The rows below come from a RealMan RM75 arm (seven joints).
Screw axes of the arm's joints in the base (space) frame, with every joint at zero. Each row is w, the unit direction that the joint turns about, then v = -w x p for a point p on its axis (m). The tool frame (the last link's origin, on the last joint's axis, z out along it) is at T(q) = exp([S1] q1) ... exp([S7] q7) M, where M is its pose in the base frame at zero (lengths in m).
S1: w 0 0 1 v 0 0 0
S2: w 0 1 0 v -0.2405 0 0
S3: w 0 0 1 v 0 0 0
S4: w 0 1 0 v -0.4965 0 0
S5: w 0 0 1 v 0 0 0
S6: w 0 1 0 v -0.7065 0 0
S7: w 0 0 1 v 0 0 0
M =
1 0 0 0
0 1 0 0
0 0 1 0.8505
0 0 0 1
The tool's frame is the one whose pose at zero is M.
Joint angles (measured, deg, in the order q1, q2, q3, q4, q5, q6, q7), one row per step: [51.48 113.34 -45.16 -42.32 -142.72 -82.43 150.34]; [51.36 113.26 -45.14 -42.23 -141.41 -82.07 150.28]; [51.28 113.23 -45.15 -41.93 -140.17 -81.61 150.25]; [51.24 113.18 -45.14 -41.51 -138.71 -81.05 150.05]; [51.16 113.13 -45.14 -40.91 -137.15 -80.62 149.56]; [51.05 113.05 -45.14 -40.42 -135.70 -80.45 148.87]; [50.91 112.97 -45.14 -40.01 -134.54 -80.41 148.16]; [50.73 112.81 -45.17 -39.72 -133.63 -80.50 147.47]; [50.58 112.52 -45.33 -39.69 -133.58 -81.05 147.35]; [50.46 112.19 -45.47 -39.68 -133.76 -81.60 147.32]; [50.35 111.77 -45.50 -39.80 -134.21 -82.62 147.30]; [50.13 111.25 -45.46 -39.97 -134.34 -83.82 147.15]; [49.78 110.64 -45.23 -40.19 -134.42 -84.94 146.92]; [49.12 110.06 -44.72 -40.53 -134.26 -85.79 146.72]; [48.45 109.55 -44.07 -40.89 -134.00 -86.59 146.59]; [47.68 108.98 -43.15 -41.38 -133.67 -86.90 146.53]
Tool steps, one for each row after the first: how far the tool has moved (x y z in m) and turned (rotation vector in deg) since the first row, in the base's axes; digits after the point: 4 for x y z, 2 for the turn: [-0.0018 0.0011 0.0004 0.58 1.18 0.08]; [-0.0033 0.0020 -0.0001 1.04 2.34 0.03]; [-0.0052 0.0032 -0.0007 1.58 3.68 0.10]; [-0.0067 0.0036 -0.0019 1.87 5.08 0.29]; [-0.0079 0.0036 -0.0026 2.00 6.33 0.68]; [-0.0085 0.0033 -0.0031 2.02 7.30 1.08]; [-0.0084 0.0028 -0.0027 2.01 7.95 1.48]; [-0.0070 0.0017 -0.0012 1.59 7.79 1.52]; [-0.0052 0.0007 0.0007 1.18 7.41 1.47]; [-0.0031 -0.0010 0.0036 0.47 6.87 1.45]; [-0.0010 -0.0028 0.0075 -0.19 6.61 1.49]; [0.0020 -0.0045 0.0127 -0.54 6.43 1.46]; [0.0066 -0.0062 0.0188 -0.32 6.60 1.13]; [0.0108 -0.0080 0.0248 0.03 7.01 0.73]; [0.0157 -0.0084 0.0326 1.19 7.48 0.19]
